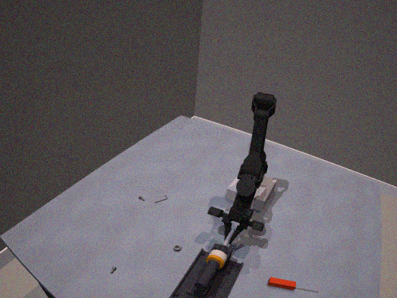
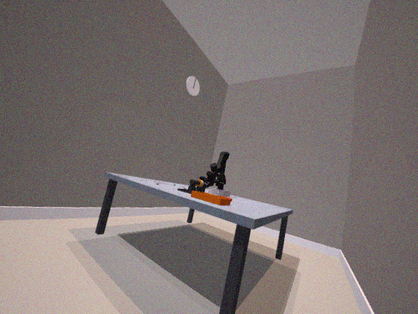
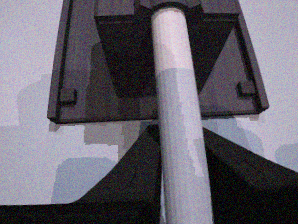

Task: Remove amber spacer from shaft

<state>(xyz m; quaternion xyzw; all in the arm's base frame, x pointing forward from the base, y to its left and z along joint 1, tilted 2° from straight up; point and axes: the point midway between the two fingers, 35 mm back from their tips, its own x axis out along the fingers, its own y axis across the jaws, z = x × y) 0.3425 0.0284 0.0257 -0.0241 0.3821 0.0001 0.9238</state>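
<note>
My gripper tip is now 4 cm short of the pale grey shaft and 3 cm below it. From my gripper tip the other things lie so: thin hex key: 14 cm behind, 32 cm to the right, 5 cm below; red-handled screwdriver: 5 cm ahead, 27 cm to the left, 5 cm below.
</note>
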